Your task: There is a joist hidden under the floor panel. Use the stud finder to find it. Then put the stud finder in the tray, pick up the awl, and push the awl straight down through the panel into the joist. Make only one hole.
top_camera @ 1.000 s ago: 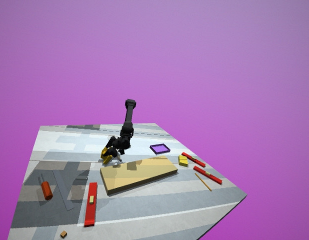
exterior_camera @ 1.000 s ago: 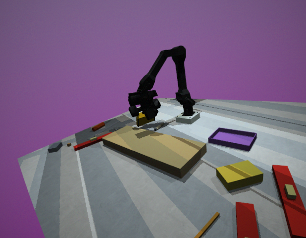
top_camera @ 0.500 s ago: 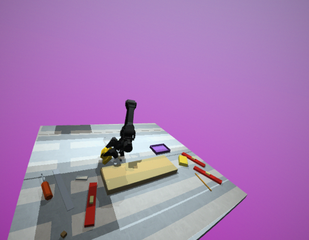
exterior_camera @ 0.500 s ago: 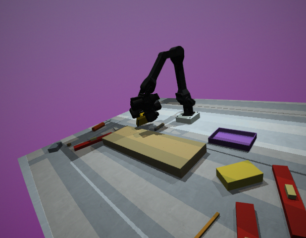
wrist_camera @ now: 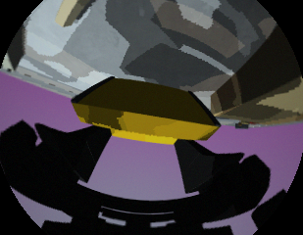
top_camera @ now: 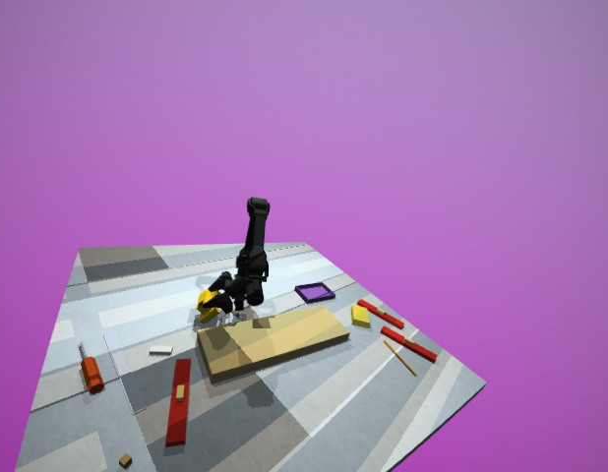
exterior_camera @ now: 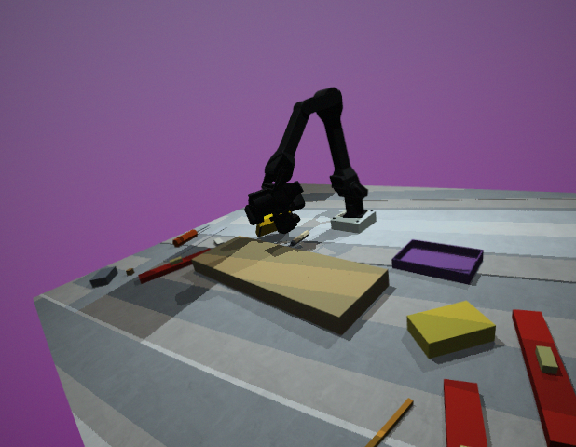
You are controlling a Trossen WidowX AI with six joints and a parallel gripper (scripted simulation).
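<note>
Right now the awl is 110 mm to the left of my gripper tip, 70 mm below it and 40 mm ahead of it. Round my gripper tip: clear ruler: 280 mm to the right, 100 mm ahead, 80 mm below; then yellow stud finder: 10 mm to the right, 10 mm below, 10 mm ahead; then white block: 170 mm to the right, 90 mm ahead, 70 mm below.
</note>
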